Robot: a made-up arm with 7 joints. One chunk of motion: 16 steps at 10 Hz.
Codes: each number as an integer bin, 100 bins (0 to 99) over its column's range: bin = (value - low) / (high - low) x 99, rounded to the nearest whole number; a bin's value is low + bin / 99 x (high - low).
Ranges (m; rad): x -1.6..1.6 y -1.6..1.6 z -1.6..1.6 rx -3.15..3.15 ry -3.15..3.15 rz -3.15..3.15
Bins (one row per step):
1: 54 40 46 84 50 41
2: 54 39 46 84 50 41
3: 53 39 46 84 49 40
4: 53 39 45 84 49 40
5: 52 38 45 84 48 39
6: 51 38 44 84 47 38
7: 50 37 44 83 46 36
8: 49 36 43 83 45 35
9: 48 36 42 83 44 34
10: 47 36 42 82 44 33
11: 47 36 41 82 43 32
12: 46 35 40 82 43 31
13: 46 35 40 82 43 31
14: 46 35 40 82 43 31
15: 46 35 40 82 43 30
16: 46 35 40 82 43 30
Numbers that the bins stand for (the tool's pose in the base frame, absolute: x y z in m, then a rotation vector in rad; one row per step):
1: 0.1455 -0.3071 -0.1131 2.1955 0.0318 -0.5409
2: 0.1455 -0.3394 -0.1131 2.1955 0.0318 -0.5409
3: 0.1131 -0.3394 -0.1131 2.1955 -0.0318 -0.6045
4: 0.1131 -0.3394 -0.1455 2.1955 -0.0318 -0.6045
5: 0.0808 -0.3717 -0.1455 2.1955 -0.0955 -0.6682
6: 0.0485 -0.3717 -0.1778 2.1955 -0.1591 -0.7318
7: 0.0162 -0.4040 -0.1778 2.1318 -0.2227 -0.8591
8: -0.0162 -0.4364 -0.2101 2.1318 -0.2864 -0.9227
9: -0.0485 -0.4364 -0.2424 2.1318 -0.3500 -0.9864
10: -0.0808 -0.4364 -0.2424 2.0682 -0.3500 -1.0500
11: -0.0808 -0.4364 -0.2747 2.0682 -0.4136 -1.1136
12: -0.1131 -0.4687 -0.3071 2.0682 -0.4136 -1.1773
13: -0.1131 -0.4687 -0.3071 2.0682 -0.4136 -1.1773
14: -0.1131 -0.4687 -0.3071 2.0682 -0.4136 -1.1773
15: -0.1131 -0.4687 -0.3071 2.0682 -0.4136 -1.2409
16: -0.1131 -0.4687 -0.3071 2.0682 -0.4136 -1.2409

